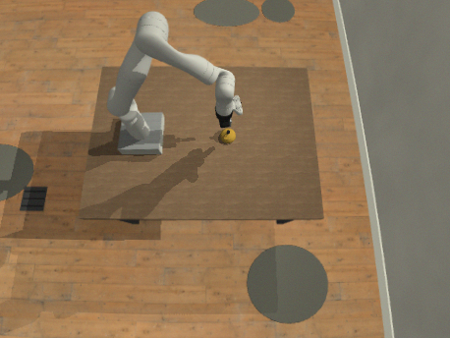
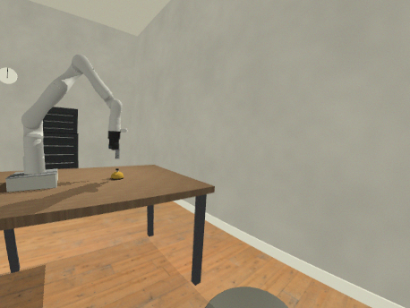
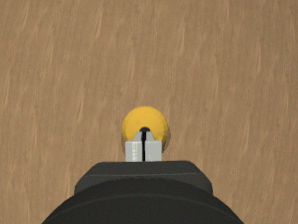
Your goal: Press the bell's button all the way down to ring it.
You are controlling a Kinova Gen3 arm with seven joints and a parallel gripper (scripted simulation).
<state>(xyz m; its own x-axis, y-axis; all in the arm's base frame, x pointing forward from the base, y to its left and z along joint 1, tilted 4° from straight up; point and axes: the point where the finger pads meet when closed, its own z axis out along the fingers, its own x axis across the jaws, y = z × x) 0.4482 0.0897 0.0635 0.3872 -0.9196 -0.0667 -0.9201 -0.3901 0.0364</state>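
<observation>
Now: hand 110 mm above the yellow bell.
</observation>
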